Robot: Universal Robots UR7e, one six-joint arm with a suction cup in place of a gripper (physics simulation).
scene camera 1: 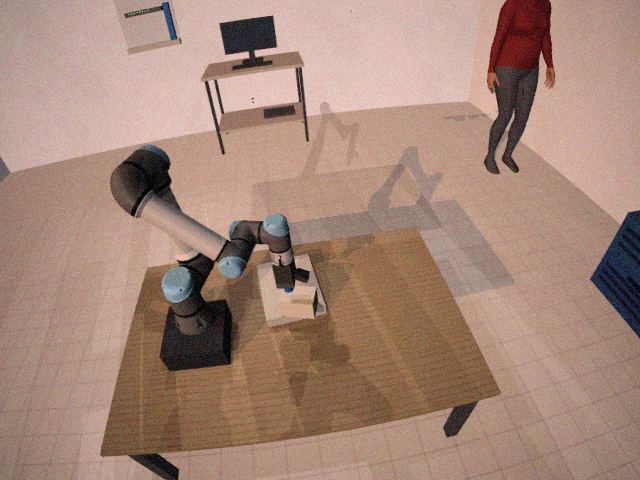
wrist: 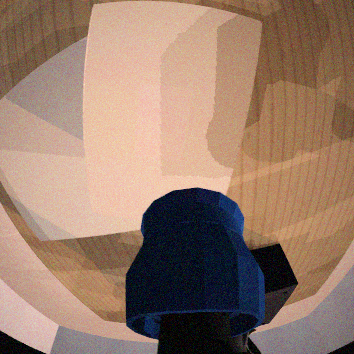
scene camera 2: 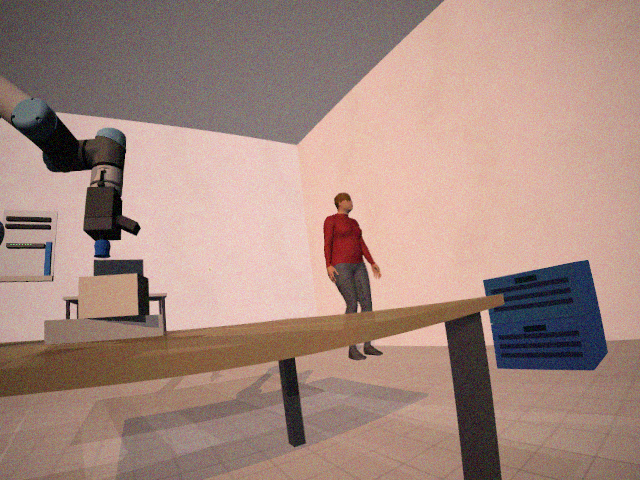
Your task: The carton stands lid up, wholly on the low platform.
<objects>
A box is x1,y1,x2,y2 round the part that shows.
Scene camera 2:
carton: 120,295 [78,273,149,318], on a low platform
</objects>
